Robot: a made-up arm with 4 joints. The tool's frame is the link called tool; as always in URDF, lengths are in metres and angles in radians.
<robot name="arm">
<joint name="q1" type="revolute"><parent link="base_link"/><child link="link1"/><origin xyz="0 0 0.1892" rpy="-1.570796 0 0"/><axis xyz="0 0 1"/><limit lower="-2.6" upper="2.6" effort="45" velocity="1.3"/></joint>
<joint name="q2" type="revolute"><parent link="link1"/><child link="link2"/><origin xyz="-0.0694 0.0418 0.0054" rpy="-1.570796 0 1.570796"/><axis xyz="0 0 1"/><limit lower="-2.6" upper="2.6" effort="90" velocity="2.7"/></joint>
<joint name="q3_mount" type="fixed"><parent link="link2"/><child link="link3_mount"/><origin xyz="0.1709 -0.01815 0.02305"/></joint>
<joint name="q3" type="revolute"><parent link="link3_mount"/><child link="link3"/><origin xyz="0.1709 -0.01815 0.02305" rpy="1.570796 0 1.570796"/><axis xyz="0 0 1"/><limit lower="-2.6" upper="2.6" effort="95" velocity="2.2"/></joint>
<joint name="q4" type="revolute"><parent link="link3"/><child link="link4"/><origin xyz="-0.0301 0.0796 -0.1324" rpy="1.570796 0 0"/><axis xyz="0 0 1"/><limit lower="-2.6" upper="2.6" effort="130" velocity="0.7"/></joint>
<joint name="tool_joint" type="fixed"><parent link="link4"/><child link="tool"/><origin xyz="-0.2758 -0.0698 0.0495" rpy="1.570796 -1.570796 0"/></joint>
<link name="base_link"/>
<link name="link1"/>
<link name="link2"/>
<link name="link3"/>
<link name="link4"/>
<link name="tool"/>
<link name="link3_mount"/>
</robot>
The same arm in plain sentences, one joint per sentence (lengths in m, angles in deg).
The arm has four revolute joints in a row. What follows holds with every joint at zero, and every direction is one of the base frame's. The first joint is mounted 0.1892 m along +z from the base frame's origin and rotates about +y, from -148.97 to 148.97 deg. The second joint is mounted 0.0694 m along -x and 0.0054 m along +y and 0.0418 m along -z from the first joint and rotates about -x, from -148.97 to 148.97 deg. The third joint is mounted 0.0461 m along -x and 0.0363 m along +y and 0.3418 m along -z from the second joint and rotates about -z, from -148.97 to 148.97 deg. The fourth joint is mounted 0.0796 m along -x and 0.0301 m along +y and 0.1324 m along +z from the third joint and rotates about +x, from -148.97 to 148.97 deg. The tool frame, which is the frame that the pose is given for, is mounted 0.0495 m along +x and 0.2758 m along +y and 0.0698 m along +z from the fourth joint; its axes are the base frame's turned by roll 0, pitch 0 and yaw 0 deg (as in URDF: about the fixed x, then y, then z).
